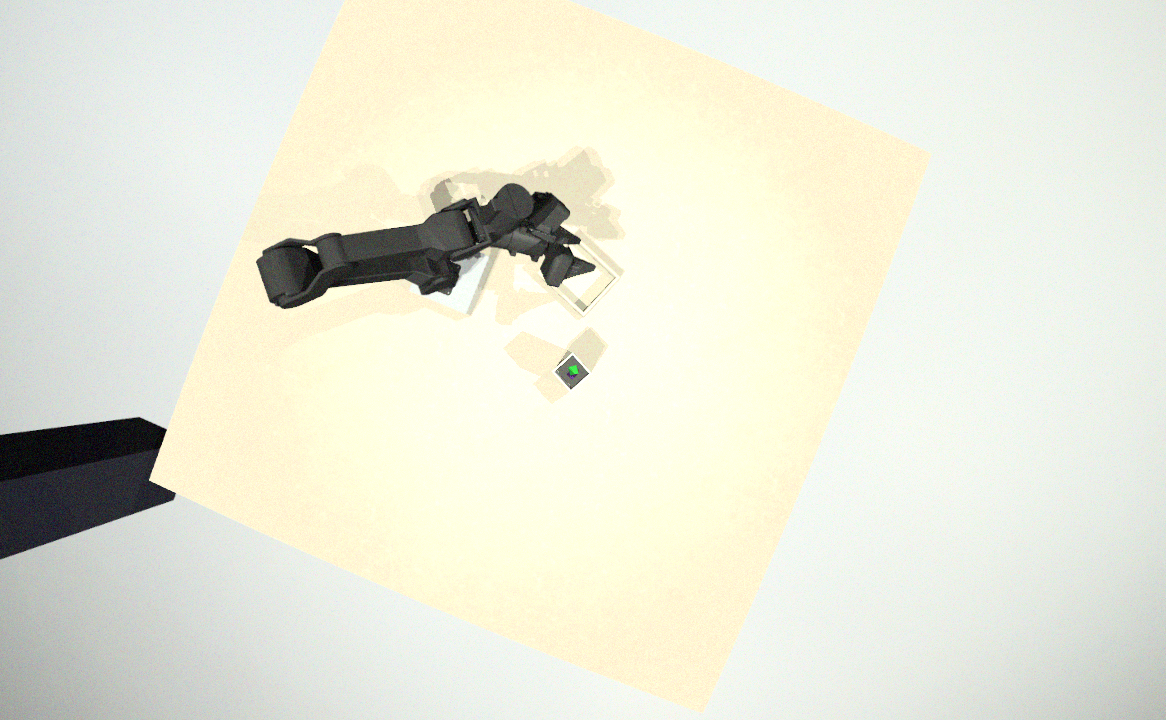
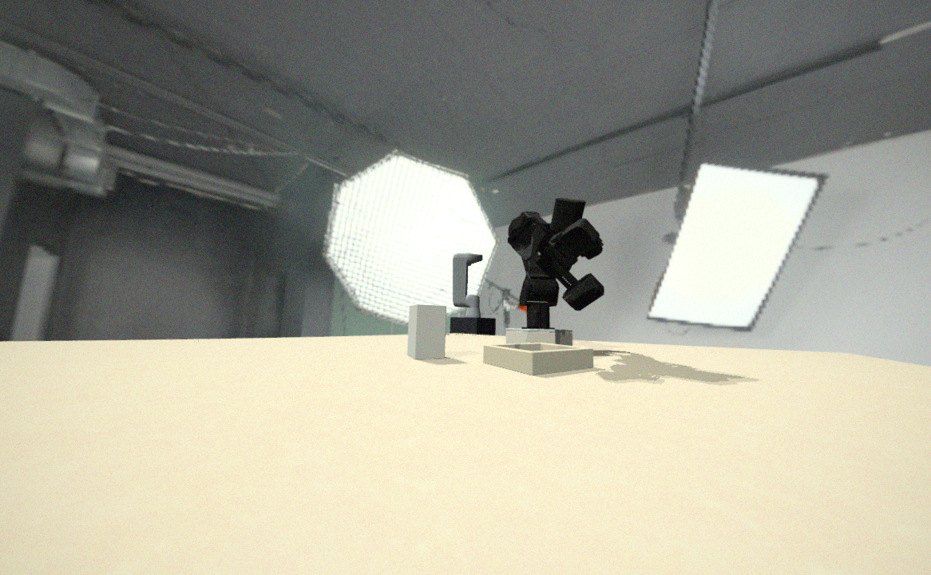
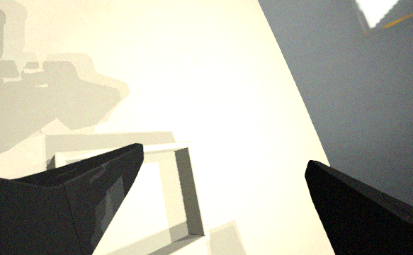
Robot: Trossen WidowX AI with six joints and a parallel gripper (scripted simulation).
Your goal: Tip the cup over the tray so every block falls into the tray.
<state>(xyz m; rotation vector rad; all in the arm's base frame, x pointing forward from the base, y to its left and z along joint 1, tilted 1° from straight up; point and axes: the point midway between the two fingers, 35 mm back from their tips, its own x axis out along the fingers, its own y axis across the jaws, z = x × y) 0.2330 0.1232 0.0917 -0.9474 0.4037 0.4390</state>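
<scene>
The green block lies 210 mm to the right of my gripper tip, 80 mm below it and 50 mm ahead of it. Also, from my gripper tip: white square cup (210 mm to the right, 110 mm below, 50 mm ahead).
</scene>
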